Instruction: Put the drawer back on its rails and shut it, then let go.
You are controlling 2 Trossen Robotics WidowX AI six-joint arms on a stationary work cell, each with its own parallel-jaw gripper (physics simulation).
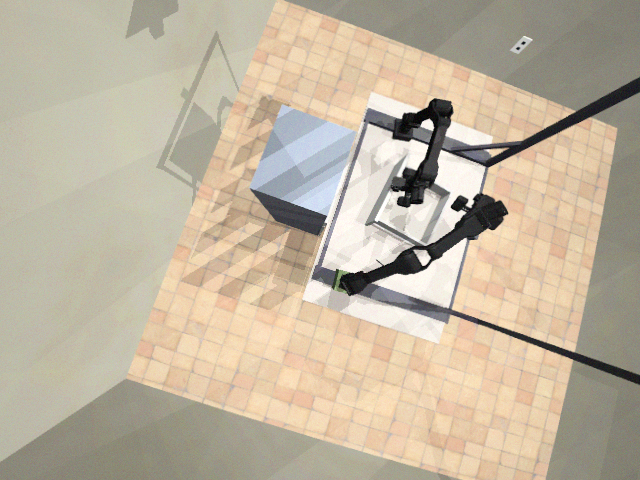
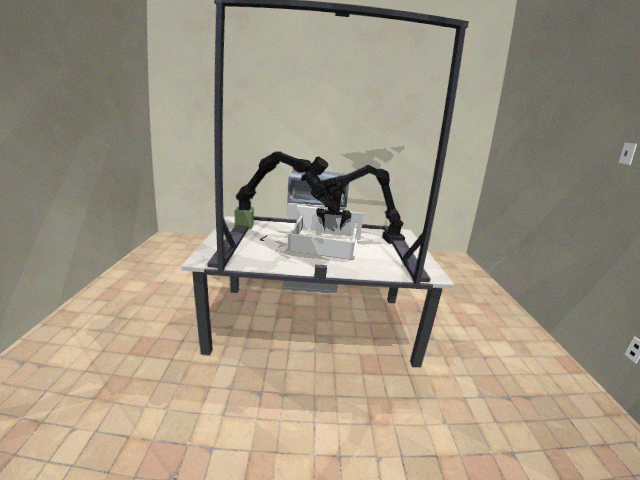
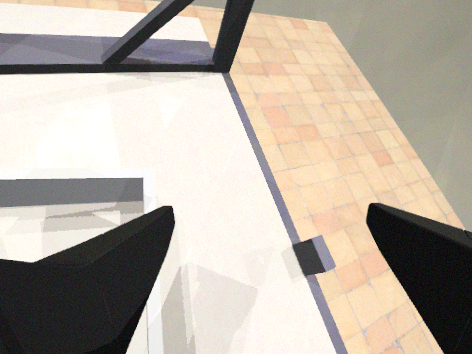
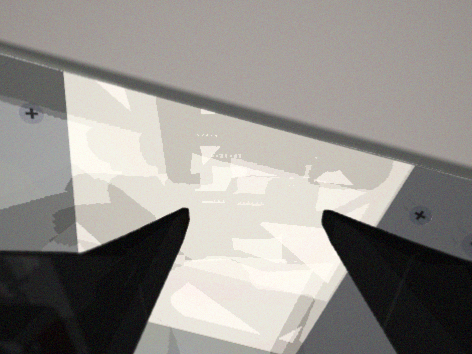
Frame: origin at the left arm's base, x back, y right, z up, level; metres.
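Seen in the pictures: left gripper, fingertip midpoint: (image 2: 333, 208) (image 3: 269, 213); right gripper, fingertip midpoint: (image 1: 399, 193) (image 2: 331, 227) (image 4: 254, 214); left arm's base, origin of the base link: (image 1: 346, 282) (image 2: 244, 209); right arm's base, origin of the base link: (image 1: 404, 128) (image 2: 394, 234).
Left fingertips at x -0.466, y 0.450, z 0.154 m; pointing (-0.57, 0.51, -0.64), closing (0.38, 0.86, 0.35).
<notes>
Offsets run from my left fingertips to a thing's middle.
The grey drawer (image 1: 436, 214) (image 2: 323, 245) (image 3: 70, 192) (image 4: 435, 197) lies detached on the table, open side up. Its tall front panel (image 2: 355, 223) (image 4: 300, 60) is on the cabinet side. The blue-grey cabinet (image 1: 305, 155) (image 2: 292, 191) stands beyond the table, with an open compartment at its top. My right gripper (image 1: 399, 193) (image 2: 334, 226) (image 4: 254, 214) is open and empty over the drawer's inside, near the tall panel. My left gripper (image 1: 467, 205) (image 3: 269, 213) is open and empty, high above the table's front edge. The drawer's rails do not show clearly.
A green block @[dx +0.466, dy -0.450, dz -0.208 m] (image 1: 338, 280) (image 2: 244, 218) is at the left arm's base. A small dark hook @[dx +0.324, dy -0.264, dz -0.260 m] (image 2: 263, 238) lies on the white table (image 2: 227, 258) beside the drawer. A dark frame (image 2: 219, 129) rises around the table. Both forearms come close together above the drawer.
</notes>
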